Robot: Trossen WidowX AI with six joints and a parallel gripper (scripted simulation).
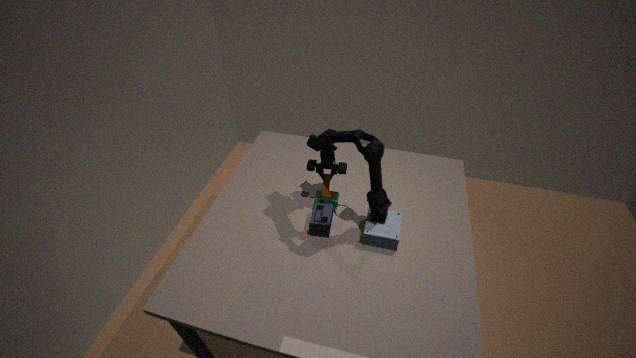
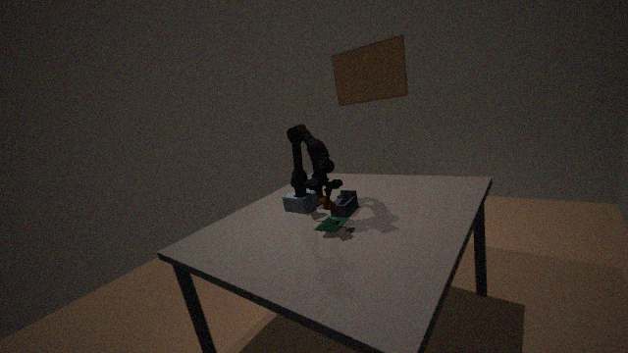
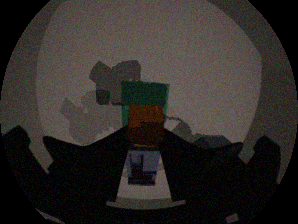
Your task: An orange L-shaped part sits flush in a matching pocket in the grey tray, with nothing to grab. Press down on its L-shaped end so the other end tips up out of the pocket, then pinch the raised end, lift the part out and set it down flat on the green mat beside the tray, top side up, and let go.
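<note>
My gripper tip is 15 cm above the green mat, 2 cm to the right of it and 1 cm past it. Round my gripper tip: orange L-shaped part: 3 cm to the left, 3 cm below, 2 cm behind.
</note>
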